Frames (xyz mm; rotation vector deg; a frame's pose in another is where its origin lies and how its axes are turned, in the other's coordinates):
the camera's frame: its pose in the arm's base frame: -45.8 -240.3 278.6 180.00 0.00 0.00
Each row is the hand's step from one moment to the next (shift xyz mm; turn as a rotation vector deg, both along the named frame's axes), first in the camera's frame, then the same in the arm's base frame.
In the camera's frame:
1: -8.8 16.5 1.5 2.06 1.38 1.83
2: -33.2 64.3 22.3 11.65 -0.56 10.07
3: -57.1 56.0 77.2 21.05 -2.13 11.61
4: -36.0 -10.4 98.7 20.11 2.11 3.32
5: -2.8 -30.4 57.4 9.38 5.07 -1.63
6: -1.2 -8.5 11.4 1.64 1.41 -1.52
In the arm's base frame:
1: -8.8 -16.5 -1.5 2.06 -1.38 -1.83
2: -33.2 -64.3 -22.3 11.65 0.56 -10.07
3: -57.1 -56.0 -77.2 21.05 2.13 -11.61
4: -36.0 10.4 -98.7 20.11 -2.11 -3.32
5: -2.8 30.4 -57.4 9.38 -5.07 1.63
6: -1.2 8.5 -11.4 1.64 -1.41 1.52

